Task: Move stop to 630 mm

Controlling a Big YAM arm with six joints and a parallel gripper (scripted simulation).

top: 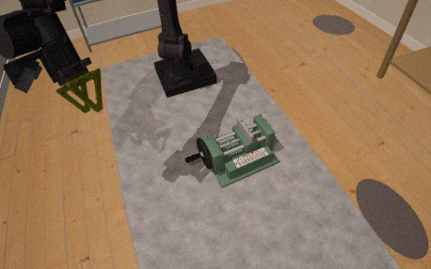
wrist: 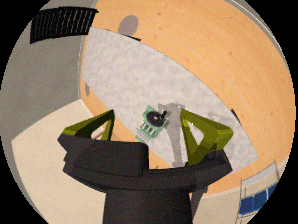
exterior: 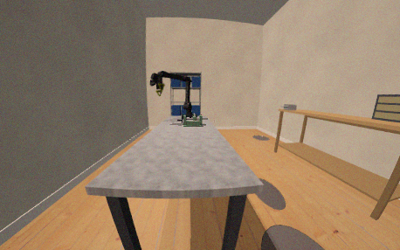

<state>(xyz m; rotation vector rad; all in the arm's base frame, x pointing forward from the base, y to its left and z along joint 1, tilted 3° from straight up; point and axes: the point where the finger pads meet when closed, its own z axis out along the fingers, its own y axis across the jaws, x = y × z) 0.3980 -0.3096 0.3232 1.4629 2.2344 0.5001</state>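
Now: hand 20 mm short of the black handwheel, 210 mm to the right of it and 290 mm above it. The rest, counted from my hand: grey stop block: 50 mm ahead, 360 mm to the left, 250 mm below.
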